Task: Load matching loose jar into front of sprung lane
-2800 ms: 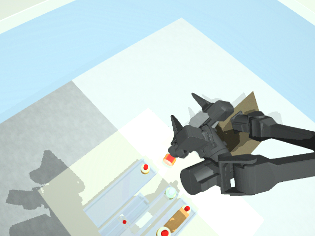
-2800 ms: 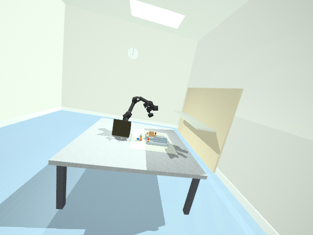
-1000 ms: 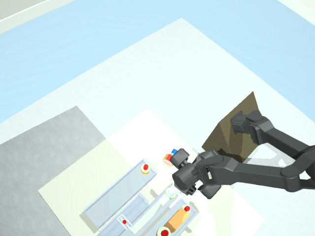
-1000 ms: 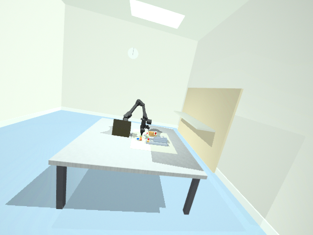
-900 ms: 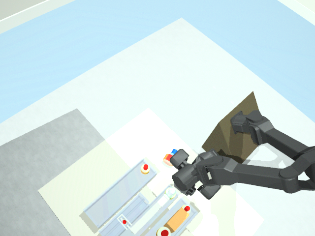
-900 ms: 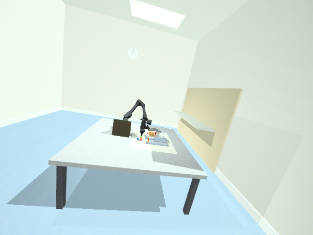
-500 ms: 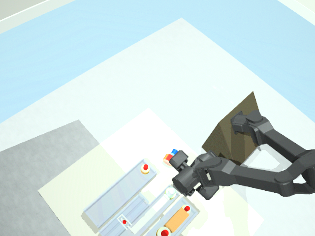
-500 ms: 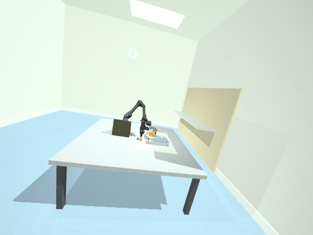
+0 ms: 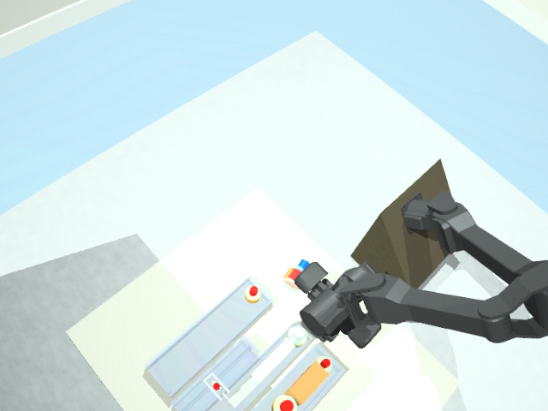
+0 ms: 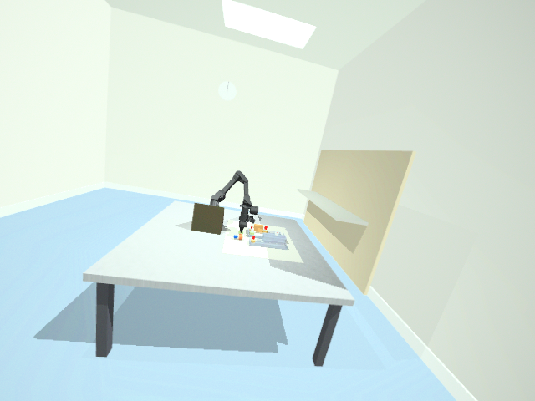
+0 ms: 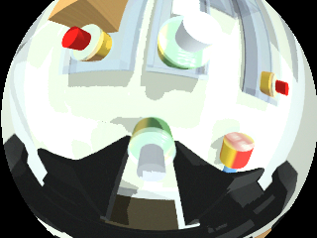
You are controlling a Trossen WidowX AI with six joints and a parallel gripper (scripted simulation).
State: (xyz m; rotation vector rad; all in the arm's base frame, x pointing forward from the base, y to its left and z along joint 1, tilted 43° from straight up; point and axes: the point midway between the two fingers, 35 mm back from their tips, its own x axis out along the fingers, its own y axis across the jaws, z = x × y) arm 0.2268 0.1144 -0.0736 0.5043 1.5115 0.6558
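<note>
The tan block is 130 mm ahead of my gripper tip, 80 mm to the left of it and 20 mm above it.
</note>
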